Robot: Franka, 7 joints.
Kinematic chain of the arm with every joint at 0, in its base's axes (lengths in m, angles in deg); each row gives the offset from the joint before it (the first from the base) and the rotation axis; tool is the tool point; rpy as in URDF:
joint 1: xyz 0 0 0.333 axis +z
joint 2: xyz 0 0 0 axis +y
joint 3: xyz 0 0 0.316 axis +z
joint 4: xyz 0.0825 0 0 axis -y
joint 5: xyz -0.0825 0 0.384 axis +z
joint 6: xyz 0 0 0 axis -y
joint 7: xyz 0.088 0 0 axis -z
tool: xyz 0 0 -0.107 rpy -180 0 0
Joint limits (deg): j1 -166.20..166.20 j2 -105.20..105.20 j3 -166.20..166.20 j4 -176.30..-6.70 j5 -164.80..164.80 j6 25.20..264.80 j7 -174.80..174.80
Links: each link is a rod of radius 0.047 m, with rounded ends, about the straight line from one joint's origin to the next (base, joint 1, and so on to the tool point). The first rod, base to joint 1, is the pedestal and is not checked.
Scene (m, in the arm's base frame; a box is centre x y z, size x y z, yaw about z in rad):
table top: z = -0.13
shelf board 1: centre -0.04 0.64 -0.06 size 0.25 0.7 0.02 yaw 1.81
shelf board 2: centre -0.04 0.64 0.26 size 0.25 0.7 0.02 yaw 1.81
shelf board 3: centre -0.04 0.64 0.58 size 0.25 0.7 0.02 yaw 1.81
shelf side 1: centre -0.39 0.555 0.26 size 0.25 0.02 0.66 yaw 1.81
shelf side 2: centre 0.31 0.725 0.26 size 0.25 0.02 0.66 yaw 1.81
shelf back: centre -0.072 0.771 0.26 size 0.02 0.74 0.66 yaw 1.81
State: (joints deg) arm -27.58 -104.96 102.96 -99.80 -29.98 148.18 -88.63
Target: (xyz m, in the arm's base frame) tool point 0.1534 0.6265 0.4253
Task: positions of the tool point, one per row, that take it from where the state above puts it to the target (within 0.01 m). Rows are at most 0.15 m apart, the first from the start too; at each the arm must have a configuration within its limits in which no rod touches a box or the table.
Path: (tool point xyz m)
1: 0.0538 0.5956 0.1092
2: 0.0725 0.5258 0.1057
3: 0.0880 0.4482 0.1033
4: 0.1020 0.3661 0.1079
5: 0.1458 0.4085 0.2035
6: 0.1829 0.4255 0.3117
7: 0.2041 0.4183 0.4253
8: 0.1922 0.4931 0.4263
9: 0.1751 0.5628 0.4263
10: 0.1534 0.6265 0.4253

